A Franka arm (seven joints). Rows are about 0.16 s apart.
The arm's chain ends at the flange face. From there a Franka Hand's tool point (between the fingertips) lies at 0.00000 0.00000 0.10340 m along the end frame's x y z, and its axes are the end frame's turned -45 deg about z.
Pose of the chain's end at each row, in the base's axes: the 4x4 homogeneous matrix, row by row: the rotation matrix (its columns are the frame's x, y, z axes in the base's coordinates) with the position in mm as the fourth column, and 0 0 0 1 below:
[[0.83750 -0.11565 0.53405 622.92], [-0.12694 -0.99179 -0.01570 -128.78], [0.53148 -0.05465 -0.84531 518.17], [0 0 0 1]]
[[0.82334 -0.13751 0.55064 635.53], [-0.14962 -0.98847 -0.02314 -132.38], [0.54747 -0.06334 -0.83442 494.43], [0 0 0 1]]
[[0.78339 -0.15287 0.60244 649.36], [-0.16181 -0.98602 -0.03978 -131.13], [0.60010 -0.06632 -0.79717 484.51], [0 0 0 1]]
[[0.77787 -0.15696 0.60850 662.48], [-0.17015 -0.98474 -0.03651 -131.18], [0.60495 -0.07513 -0.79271 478.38], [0 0 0 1]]
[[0.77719 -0.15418 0.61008 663.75], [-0.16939 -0.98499 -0.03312 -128.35], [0.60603 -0.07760 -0.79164 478.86], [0 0 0 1]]
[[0.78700 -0.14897 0.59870 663.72], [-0.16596 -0.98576 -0.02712 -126.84], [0.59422 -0.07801 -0.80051 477.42], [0 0 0 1]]
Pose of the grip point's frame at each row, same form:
[[0.67398 0.51043 0.53405 678.14], [0.61154 -0.79106 -0.01570 -130.40], [0.41446 0.33717 -0.84531 430.76], [0 0 0 1]]
[[0.67942 0.48496 0.55064 692.47], [0.59316 -0.80475 -0.02314 -134.77], [0.43191 0.34233 -0.83442 408.15], [0 0 0 1]]
[[0.66204 0.44584 0.60244 711.65], [0.58280 -0.81164 -0.03978 -135.24], [0.47123 0.37744 -0.79717 402.08], [0 0 0 1]]
[[0.66102 0.43905 0.60850 725.40], [0.57600 -0.81663 -0.03651 -134.96], [0.48089 0.37464 -0.79271 396.41], [0 0 0 1]]
[[0.65858 0.44053 0.61008 726.83], [0.57672 -0.81627 -0.03312 -131.77], [0.48340 0.37366 -0.79164 397.00], [0 0 0 1]]
[[0.66183 0.45116 0.59870 725.63], [0.57969 -0.81439 -0.02712 -129.64], [0.47534 0.36502 -0.80051 394.65], [0 0 0 1]]

